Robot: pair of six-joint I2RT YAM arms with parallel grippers.
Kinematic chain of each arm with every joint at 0, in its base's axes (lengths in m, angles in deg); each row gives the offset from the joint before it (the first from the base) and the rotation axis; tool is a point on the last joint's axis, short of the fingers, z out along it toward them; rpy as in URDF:
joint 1: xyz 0 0 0.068 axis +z
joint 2: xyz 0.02 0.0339 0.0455 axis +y
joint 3: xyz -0.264 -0.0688 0 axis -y
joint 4: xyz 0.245 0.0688 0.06 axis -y
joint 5: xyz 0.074 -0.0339 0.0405 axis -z
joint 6: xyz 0.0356 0 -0.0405 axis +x
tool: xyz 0 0 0 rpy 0 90 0
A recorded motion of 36 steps. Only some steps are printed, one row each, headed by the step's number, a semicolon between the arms.
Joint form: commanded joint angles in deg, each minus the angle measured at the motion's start. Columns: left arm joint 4, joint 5, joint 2, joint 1, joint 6, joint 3; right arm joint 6, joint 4, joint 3, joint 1, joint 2, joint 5.
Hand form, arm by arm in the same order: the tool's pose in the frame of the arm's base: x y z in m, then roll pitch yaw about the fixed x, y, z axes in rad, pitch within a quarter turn. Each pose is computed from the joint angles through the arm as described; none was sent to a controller.
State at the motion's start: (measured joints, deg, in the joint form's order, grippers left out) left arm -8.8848 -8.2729 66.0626 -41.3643 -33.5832 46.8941; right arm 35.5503 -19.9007 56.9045 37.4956 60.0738 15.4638
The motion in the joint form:
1: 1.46 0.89 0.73 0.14 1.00 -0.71; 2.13 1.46 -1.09 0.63 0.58 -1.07
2: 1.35 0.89 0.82 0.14 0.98 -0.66; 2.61 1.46 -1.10 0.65 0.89 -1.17
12: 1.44 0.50 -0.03 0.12 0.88 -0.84; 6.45 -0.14 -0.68 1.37 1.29 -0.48
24: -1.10 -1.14 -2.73 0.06 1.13 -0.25; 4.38 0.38 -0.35 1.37 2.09 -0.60
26: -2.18 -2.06 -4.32 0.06 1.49 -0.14; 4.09 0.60 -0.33 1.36 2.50 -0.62
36: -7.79 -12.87 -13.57 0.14 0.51 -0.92; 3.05 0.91 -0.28 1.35 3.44 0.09
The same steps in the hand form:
1: 0.2007 -0.1698 0.2747 -2.4029 0.8887 -2.8504; 0.1938 0.1409 0.3399 2.2403 0.9060 2.5208
2: 0.2009 -0.1700 0.2744 -2.4061 0.8871 -2.8528; 0.1947 0.1418 0.3386 2.2420 0.8972 2.5209
12: 0.1991 -0.1681 0.2771 -2.3892 0.8956 -2.8331; 0.1934 0.1440 0.3369 2.2361 0.8422 2.4912
24: 0.1923 -0.1613 0.2875 -2.3856 0.9164 -2.8078; 0.1962 0.1464 0.3367 2.2606 0.8697 2.5264
26: 0.1884 -0.1570 0.2928 -2.3817 0.9322 -2.7931; 0.1976 0.1474 0.3356 2.2688 0.8727 2.5349
36: 0.1649 -0.1274 0.3125 -2.3359 1.0118 -2.5753; 0.2008 0.1494 0.3327 2.3008 0.8886 2.5559

